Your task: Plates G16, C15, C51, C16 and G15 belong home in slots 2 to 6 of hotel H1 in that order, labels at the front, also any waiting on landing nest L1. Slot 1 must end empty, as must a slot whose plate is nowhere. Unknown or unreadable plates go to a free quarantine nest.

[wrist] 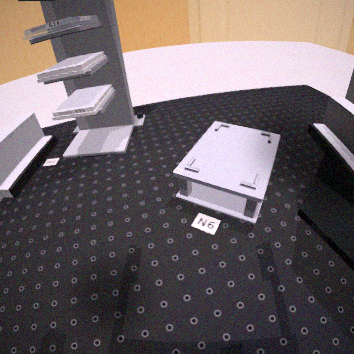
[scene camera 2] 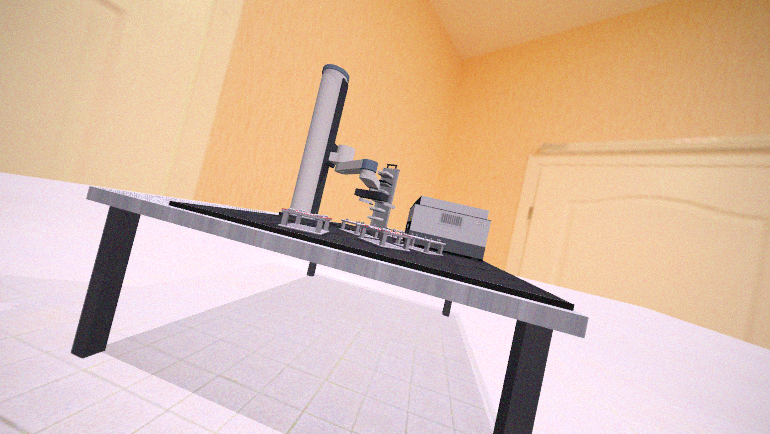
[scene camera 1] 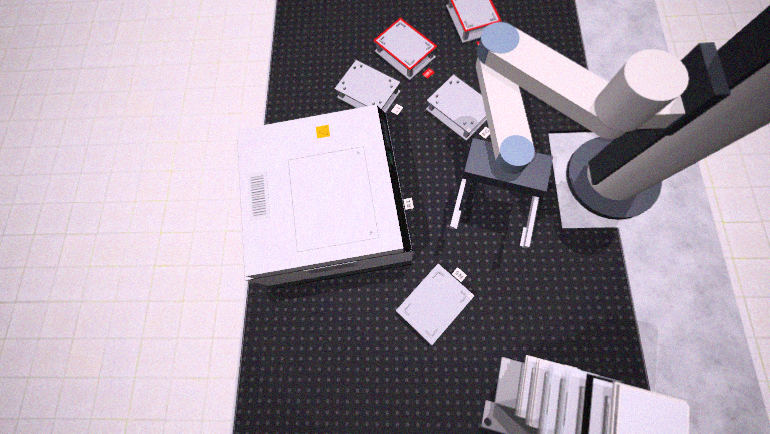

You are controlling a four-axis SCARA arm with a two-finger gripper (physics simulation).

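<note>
My gripper is open and empty, above the mat between the white device and the arm base. Hotel H1 stands at the upper left of the wrist view. A plate on a low shelf and a plate on the shelf above have no label I can read surely. A higher plate has a label perhaps reading G16 or C16. The lowest level is bare. Upper slots are out of the wrist view. Landing nest L1 shows a bare top with pegs.
Nest N6 has a bare top. The white device labelled R1 stands left. Another pegged nest and red-edged quarantine nests lie at the top; the right one is partly cut off.
</note>
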